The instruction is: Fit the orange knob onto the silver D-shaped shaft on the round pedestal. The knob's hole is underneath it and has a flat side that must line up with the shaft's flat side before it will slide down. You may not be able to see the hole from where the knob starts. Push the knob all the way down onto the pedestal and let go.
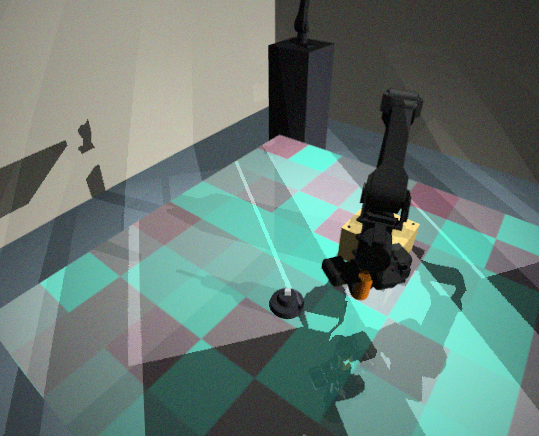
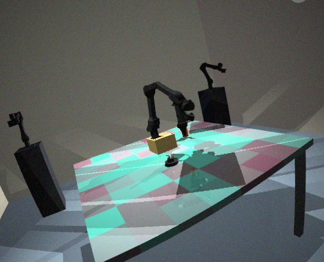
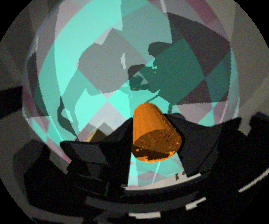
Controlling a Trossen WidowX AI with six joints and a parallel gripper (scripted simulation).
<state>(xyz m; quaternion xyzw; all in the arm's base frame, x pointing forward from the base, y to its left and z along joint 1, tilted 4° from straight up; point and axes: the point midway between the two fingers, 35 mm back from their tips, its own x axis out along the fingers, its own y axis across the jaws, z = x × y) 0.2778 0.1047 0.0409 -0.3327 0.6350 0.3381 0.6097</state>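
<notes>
Right now the dark round pedestal is 160 mm to the right of my gripper tip, 100 mm below it and 50 mm ahead of it. From my gripper tip the other things lie so: orange knob 30 mm above.
</notes>
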